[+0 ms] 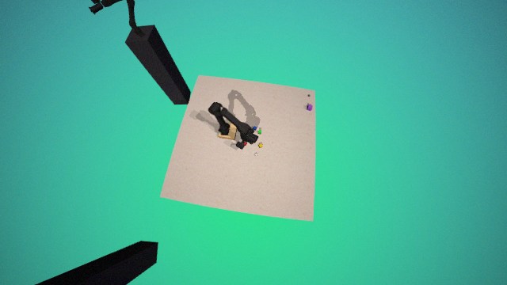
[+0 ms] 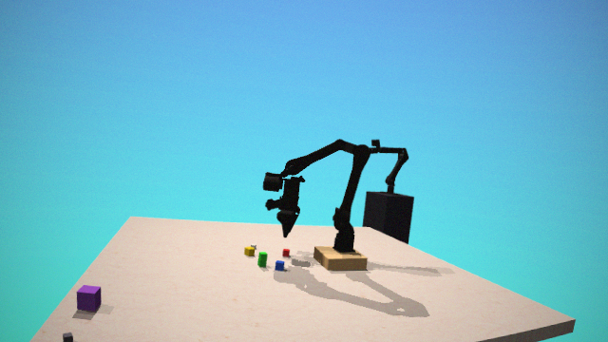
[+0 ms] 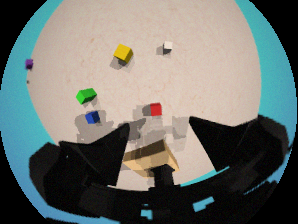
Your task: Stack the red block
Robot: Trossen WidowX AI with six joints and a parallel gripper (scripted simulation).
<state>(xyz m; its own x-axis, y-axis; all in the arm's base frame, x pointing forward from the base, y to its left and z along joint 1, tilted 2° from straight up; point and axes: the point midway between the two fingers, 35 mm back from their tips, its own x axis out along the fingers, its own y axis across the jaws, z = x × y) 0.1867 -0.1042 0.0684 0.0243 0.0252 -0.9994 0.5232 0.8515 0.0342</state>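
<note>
The red block is 70 mm below my gripper tip. From my gripper tip the other things lie so: small white block (100 mm to the right, 90 mm ahead, 70 mm below); yellow block (130 mm ahead, 60 mm below, 20 mm to the right); blue block (150 mm to the left, 80 mm ahead, 60 mm below).
</note>
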